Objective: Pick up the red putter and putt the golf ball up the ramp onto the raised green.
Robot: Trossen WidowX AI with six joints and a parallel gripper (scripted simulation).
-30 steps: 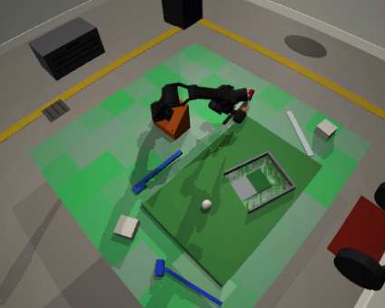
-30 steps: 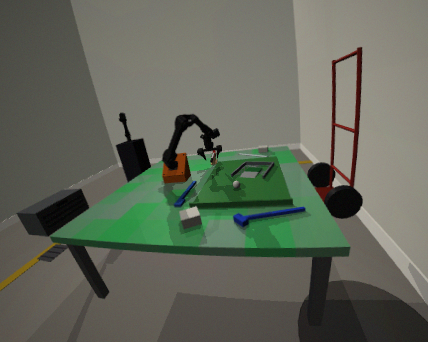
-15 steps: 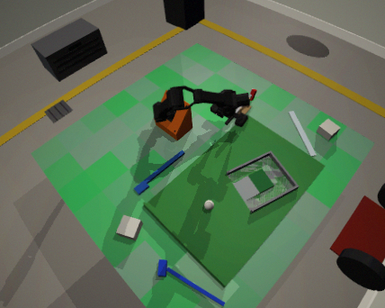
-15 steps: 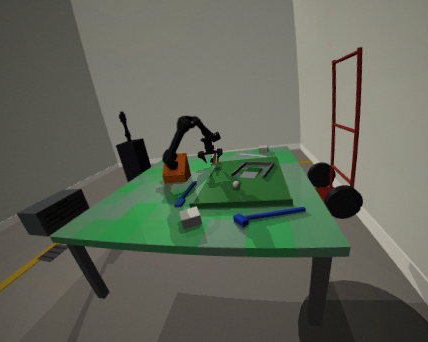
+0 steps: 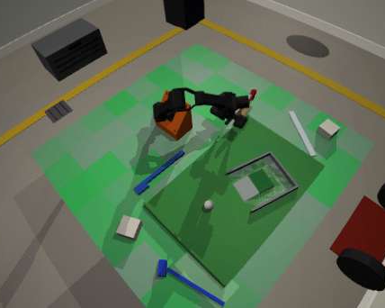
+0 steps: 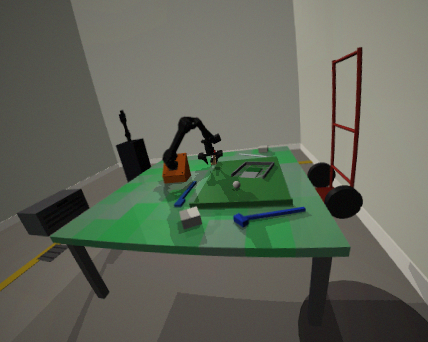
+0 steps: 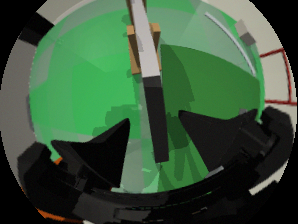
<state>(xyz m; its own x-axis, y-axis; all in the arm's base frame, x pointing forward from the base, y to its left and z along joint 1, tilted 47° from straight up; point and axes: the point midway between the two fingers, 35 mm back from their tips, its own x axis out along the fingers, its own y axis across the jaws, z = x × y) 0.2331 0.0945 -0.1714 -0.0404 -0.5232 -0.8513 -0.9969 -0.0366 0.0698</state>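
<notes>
My gripper tip is now 1 cm past the red putter, 11 cm to the right of it and 3 cm below it. From my gripper tip the other things lie so: small wooden stand: 1 cm behind, 13 cm to the left; dark green putting mat: 24 cm ahead, 25 cm to the right, 3 cm below; white golf ball: 21 cm ahead, 42 cm to the right, 1 cm below.
</notes>
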